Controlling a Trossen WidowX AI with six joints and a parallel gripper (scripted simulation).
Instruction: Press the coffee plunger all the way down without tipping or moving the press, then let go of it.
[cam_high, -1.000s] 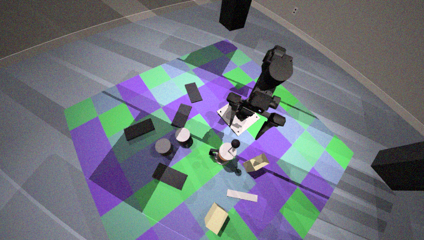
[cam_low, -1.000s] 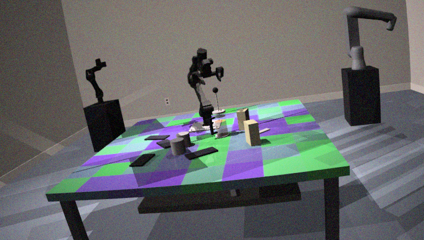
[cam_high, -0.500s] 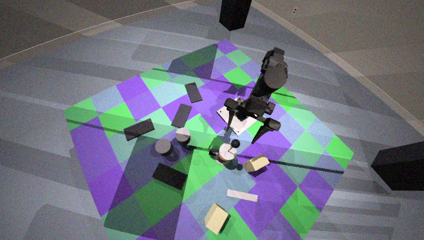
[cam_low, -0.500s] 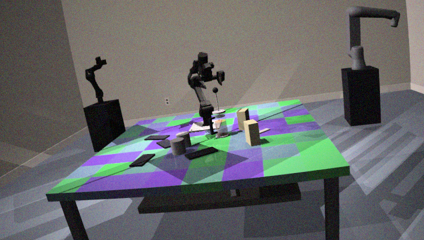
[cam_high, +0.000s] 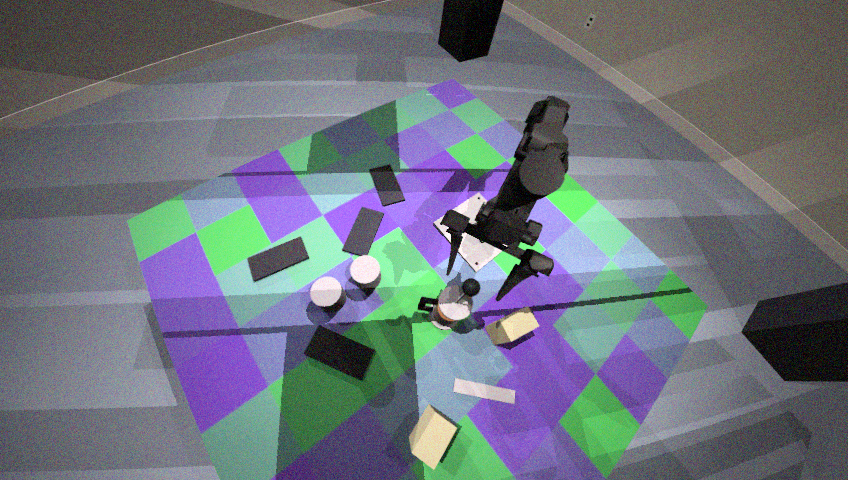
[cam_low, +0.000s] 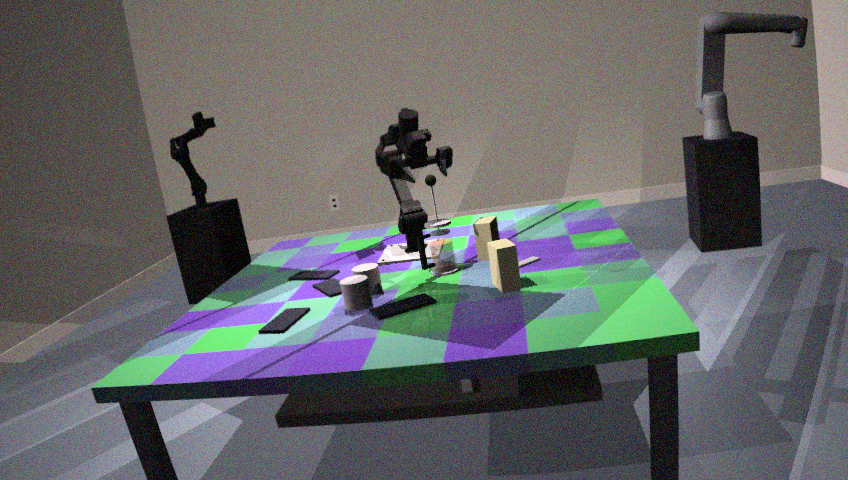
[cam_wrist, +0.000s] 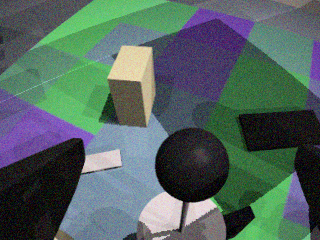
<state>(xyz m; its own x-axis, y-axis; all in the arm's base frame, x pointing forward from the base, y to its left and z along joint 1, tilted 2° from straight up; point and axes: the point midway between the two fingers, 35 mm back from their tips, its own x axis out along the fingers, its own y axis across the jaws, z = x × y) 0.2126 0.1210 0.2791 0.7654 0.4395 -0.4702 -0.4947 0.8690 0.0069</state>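
Now: the coffee press 1 cm ahead of my gripper tip, 1 cm to the right of it and 14 cm below it.
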